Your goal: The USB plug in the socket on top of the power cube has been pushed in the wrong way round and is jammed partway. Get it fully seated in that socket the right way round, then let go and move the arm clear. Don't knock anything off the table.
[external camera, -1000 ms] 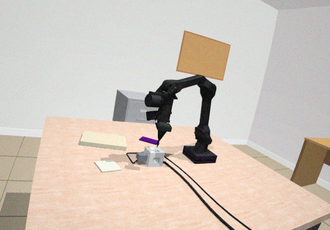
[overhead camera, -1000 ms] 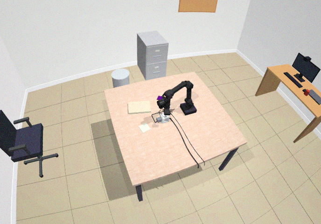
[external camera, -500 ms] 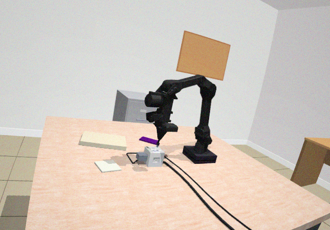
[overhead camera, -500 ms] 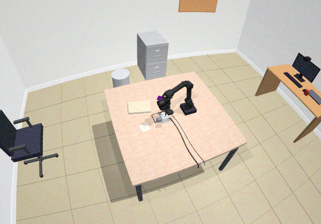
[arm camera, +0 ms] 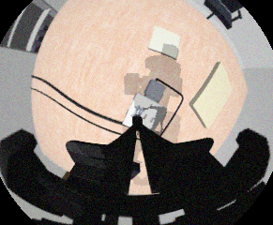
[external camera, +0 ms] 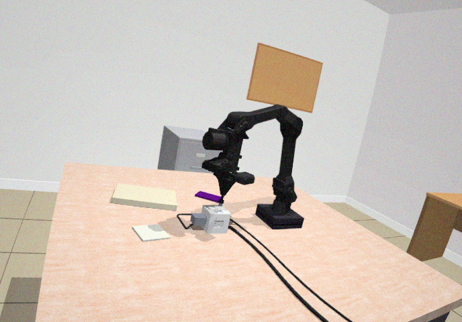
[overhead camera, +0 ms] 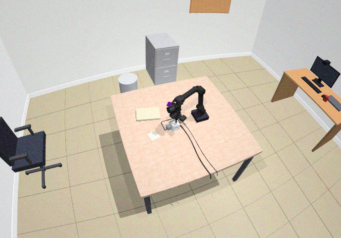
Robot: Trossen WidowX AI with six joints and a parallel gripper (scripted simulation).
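Now: gripper tip 2 cm above the dark USB plug. From my gripper tip the other things lie so: beige book (25 cm ahead, 23 cm to the right, 12 cm below); then purple item (34 cm to the right, 13 cm below, 4 cm behind); then white pad (23 cm ahead, 13 cm below, 6 cm to the left).
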